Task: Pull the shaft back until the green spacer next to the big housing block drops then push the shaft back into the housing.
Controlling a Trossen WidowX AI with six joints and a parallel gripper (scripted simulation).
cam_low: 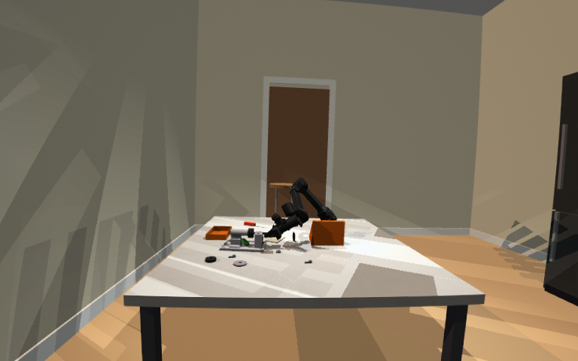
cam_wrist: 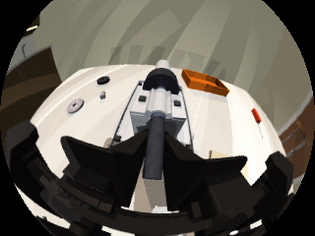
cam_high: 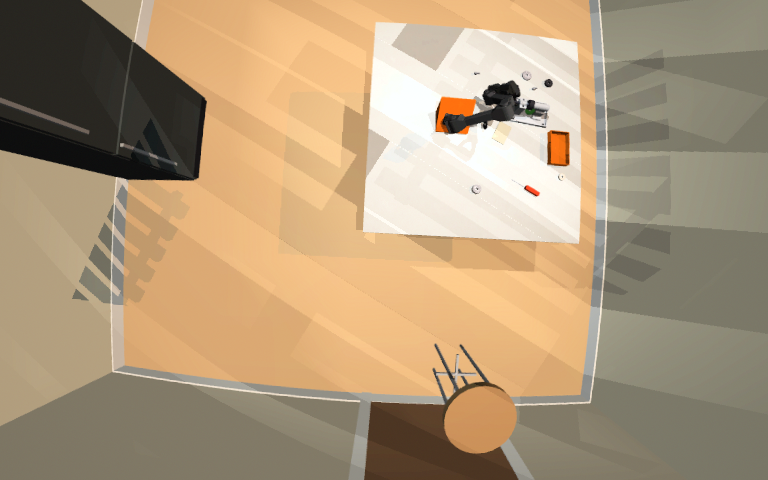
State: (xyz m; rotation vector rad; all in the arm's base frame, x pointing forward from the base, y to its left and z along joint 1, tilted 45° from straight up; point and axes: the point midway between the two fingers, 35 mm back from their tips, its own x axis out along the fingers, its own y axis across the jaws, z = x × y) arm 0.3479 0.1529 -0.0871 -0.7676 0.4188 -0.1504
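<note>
The grey shaft is 20 mm ahead of my gripper tip and 20 mm above it. Round my gripper tip: green spacer (100 mm ahead, 40 mm below); then yellow note (50 mm behind, 160 mm to the right, 60 mm below); then dark ring (60 mm ahead, 20 mm above).
</note>
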